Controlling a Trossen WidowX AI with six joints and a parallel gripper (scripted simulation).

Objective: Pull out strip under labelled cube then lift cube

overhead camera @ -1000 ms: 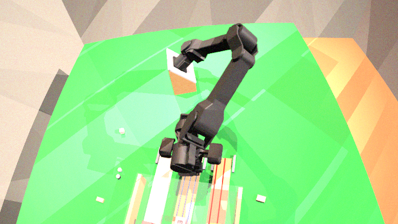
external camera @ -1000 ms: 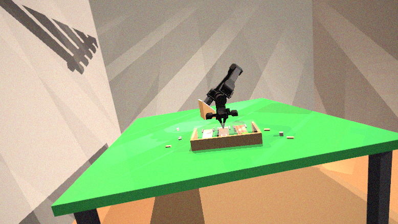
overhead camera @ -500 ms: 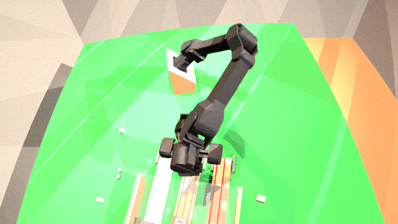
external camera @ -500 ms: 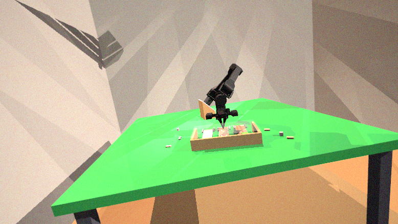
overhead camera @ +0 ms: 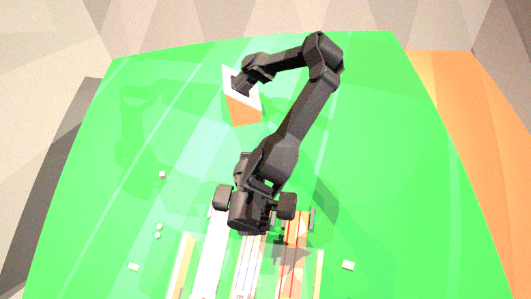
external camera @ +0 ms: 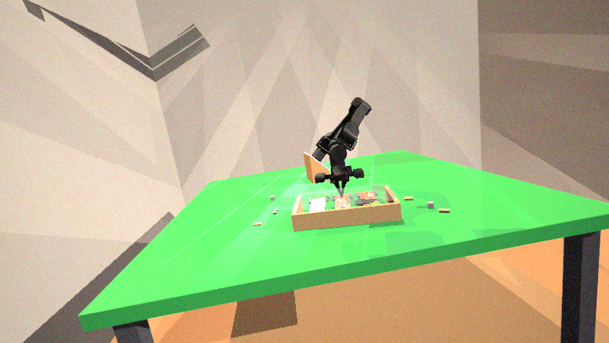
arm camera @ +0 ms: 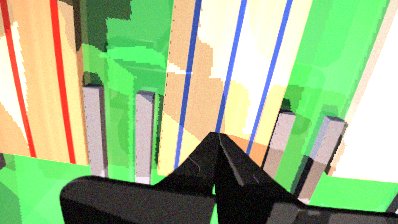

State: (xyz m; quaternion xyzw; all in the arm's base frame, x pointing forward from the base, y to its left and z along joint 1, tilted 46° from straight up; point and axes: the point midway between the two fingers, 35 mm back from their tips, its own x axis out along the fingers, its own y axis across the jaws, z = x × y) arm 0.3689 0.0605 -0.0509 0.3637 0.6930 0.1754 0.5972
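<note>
My gripper tip is now 20 cm short of the labelled cube, 6 cm to the left of it and 2 cm below it.
</note>
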